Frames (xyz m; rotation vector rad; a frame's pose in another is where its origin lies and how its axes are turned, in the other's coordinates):
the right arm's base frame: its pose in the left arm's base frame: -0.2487 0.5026 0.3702 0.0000 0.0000 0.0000
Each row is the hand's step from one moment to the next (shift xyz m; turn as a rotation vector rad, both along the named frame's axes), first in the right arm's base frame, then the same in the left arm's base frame.
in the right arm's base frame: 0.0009 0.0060 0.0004 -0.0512 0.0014 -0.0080
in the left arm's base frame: 0.0009 0.0060 0.0004 -0.0512 0.0014 -0.0080
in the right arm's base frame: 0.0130 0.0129 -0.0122 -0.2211 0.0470 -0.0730
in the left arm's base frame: 0.0130 0.0129 -0.0122 -0.2211 0.0470 -0.0730
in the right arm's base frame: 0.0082 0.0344 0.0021 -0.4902 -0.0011 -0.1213
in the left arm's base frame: 0.0082 0.0344 0.0021 -0.4902 -0.0011 -0.1213
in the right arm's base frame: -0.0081 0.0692 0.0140 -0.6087 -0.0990 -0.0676
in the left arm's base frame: -0.0081 0.0692 0.0140 -0.6087 -0.0990 -0.0676
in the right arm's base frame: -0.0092 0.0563 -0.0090 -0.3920 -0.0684 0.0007
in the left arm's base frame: -0.0092 0.0563 -0.0090 -0.3920 -0.0684 0.0007
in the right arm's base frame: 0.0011 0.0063 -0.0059 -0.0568 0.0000 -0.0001
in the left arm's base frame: 0.0011 0.0063 -0.0059 -0.0568 0.0000 -0.0001
